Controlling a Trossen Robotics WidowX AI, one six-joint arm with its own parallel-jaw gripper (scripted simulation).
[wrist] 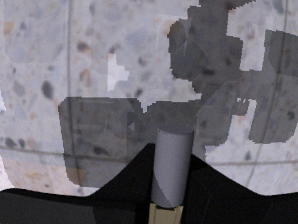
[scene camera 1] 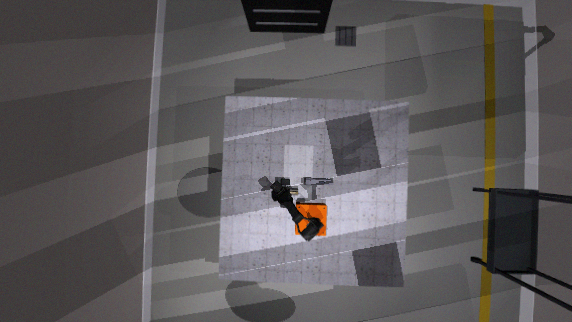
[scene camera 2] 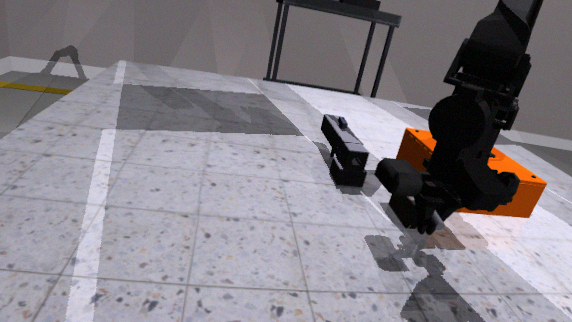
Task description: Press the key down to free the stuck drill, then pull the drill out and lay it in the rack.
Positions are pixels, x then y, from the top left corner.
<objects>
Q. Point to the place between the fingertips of my gripper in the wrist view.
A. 162, 150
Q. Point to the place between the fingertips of my gripper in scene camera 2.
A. At 423, 233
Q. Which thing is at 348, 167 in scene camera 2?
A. A block housing.
</objects>
